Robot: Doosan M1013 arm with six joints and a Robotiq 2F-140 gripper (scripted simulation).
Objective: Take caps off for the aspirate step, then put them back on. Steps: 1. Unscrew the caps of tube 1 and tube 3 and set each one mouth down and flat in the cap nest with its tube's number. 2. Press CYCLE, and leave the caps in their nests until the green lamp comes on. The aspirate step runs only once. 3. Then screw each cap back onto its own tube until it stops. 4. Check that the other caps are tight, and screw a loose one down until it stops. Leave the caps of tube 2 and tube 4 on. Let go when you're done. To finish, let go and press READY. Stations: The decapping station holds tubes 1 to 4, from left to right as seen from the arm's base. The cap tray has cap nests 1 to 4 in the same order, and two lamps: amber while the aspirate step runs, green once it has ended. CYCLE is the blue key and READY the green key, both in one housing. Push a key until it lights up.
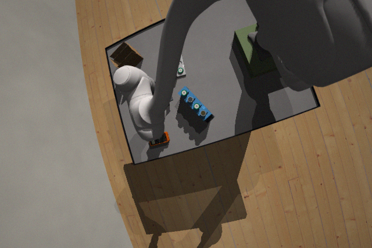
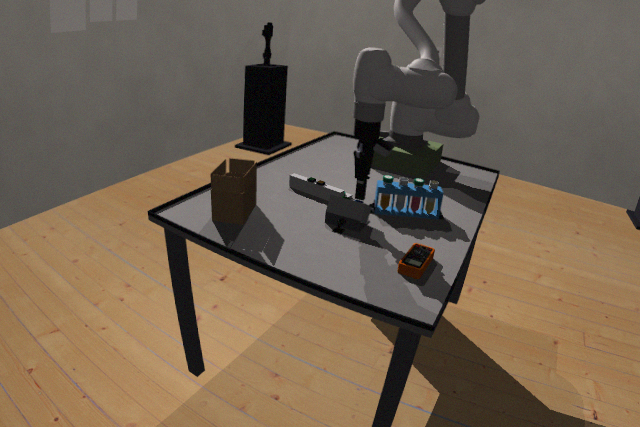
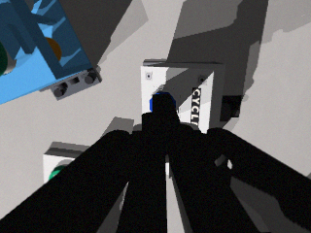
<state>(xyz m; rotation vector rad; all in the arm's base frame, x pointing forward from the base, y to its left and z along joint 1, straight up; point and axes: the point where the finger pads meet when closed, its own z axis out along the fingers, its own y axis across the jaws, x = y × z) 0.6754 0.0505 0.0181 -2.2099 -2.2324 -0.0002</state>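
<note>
Right now the blue key is 40 mm below my hand. Round my hand: key housing (60 mm below, 20 mm to the right, 20 mm ahead); then green key (40 mm to the right, 40 mm below); then cap 1 (130 mm behind, 120 mm to the right, 100 mm below).
</note>
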